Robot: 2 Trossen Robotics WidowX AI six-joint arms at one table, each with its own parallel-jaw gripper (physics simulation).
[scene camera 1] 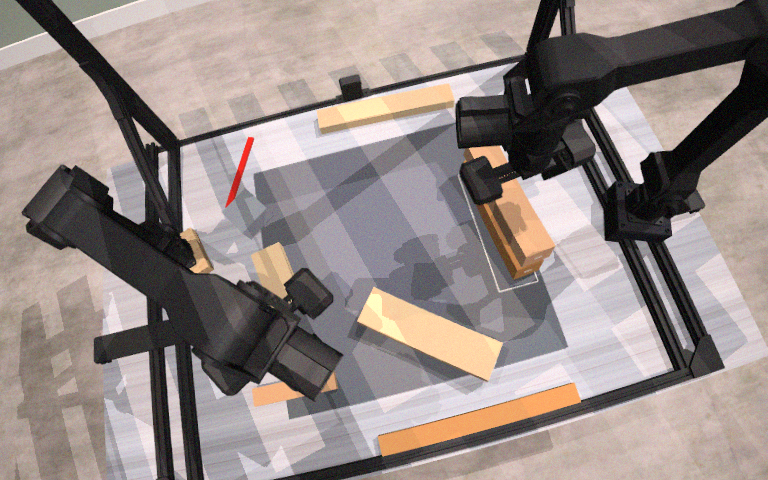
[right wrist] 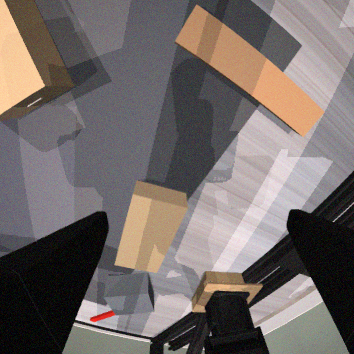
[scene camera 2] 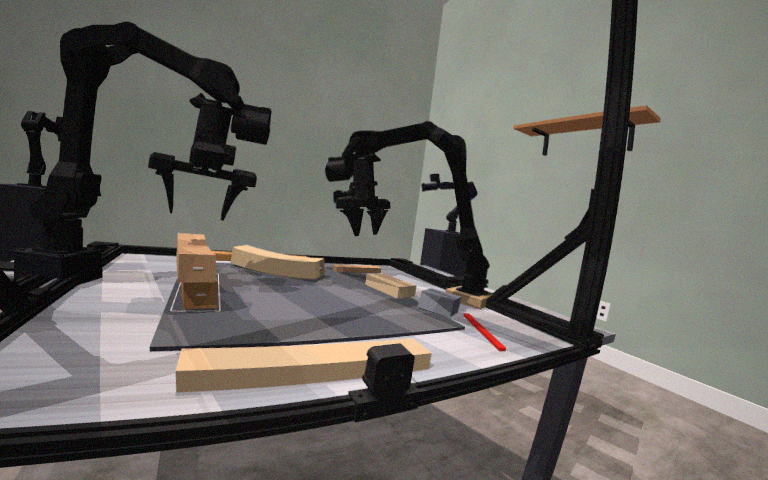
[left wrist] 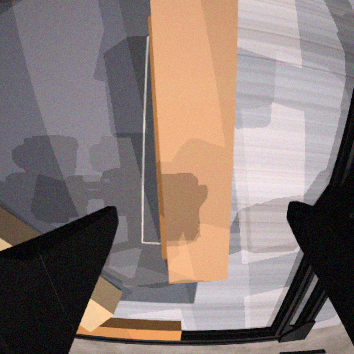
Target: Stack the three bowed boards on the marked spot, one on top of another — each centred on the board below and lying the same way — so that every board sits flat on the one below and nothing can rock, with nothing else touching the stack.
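Places are measured from the left arm's base along level axes (x right, y ahead, z up), in metres.
Where they show: left gripper, fingertip midpoint: [scene camera 1: 517, 188] [scene camera 2: 197, 216] [left wrist: 202, 212]; right gripper, fingertip midpoint: [right wrist: 198, 219] [scene camera 2: 366, 235]; left arm's base at its link origin: [scene camera 1: 643, 207] [scene camera 2: 60, 249]; right arm's base at its link origin: [scene camera 1: 177, 259] [right wrist: 225, 300] [scene camera 2: 472, 291].
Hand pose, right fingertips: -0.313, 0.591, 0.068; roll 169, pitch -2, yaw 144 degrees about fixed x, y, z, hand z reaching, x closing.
Note:
Things, the pixels of their top centre, and the offset from my right fingertips, as dx, dy, dz. "spot": a spot on its surface instead.
- white outline at a spot on its surface: [left wrist: 143, 190] spot: +0.210, -0.315, -0.119
- upper board at its top centre: [left wrist: 198, 161] [scene camera 1: 510, 193] [scene camera 2: 193, 241] +0.288, -0.336, -0.025
- lower board at its top centre: [left wrist: 182, 153] [scene camera 1: 501, 206] [scene camera 2: 197, 264] +0.281, -0.330, -0.067
- third board at its top centre: [left wrist: 30, 282] [scene camera 1: 430, 332] [scene camera 2: 277, 252] +0.041, -0.227, -0.069
- long orange board at a spot on its surface: [scene camera 1: 481, 418] spot: -0.082, -0.327, -0.105
- pale block at its top centre: [right wrist: 146, 239] [scene camera 1: 275, 276] [scene camera 2: 390, 279] +0.105, +0.066, -0.092
- grey block at its top centre: [right wrist: 128, 307] [scene camera 1: 243, 208] [scene camera 2: 441, 291] +0.227, +0.160, -0.080
- red strip at its top centre: [scene camera 2: 482, 328] [scene camera 1: 239, 171] +0.330, +0.217, -0.120
Two orange-brown bowed boards lie stacked inside the white outline [scene camera 1: 481, 237] [scene camera 2: 219, 294] [left wrist: 143, 190]. The upper board [scene camera 1: 526, 226] [scene camera 2: 196, 266] [left wrist: 195, 125] lies along the lower board [scene camera 1: 501, 237] [scene camera 2: 199, 294], whose edge shows at its left in the left wrist view. The third board [scene camera 1: 430, 333] [scene camera 2: 277, 263] [right wrist: 15, 60] is pale, bowed, and lies slantwise, apart from the stack. My left gripper [scene camera 2: 197, 215] [left wrist: 202, 212] is open and empty above the stack. My right gripper [scene camera 2: 365, 233] [right wrist: 198, 219] is open and empty, raised above the table; its arm partly hides it in scene camera 1.
A long pale board [scene camera 1: 385, 107] [scene camera 2: 283, 362] lies by one table edge, a long orange board [scene camera 1: 481, 418] by the opposite edge. A short orange board [scene camera 2: 356, 268] [right wrist: 250, 70], pale block [scene camera 2: 390, 285] [right wrist: 150, 230], grey block [scene camera 2: 438, 302] [right wrist: 130, 292] and red strip [scene camera 1: 240, 169] [scene camera 2: 484, 332] lie around the right gripper's side.

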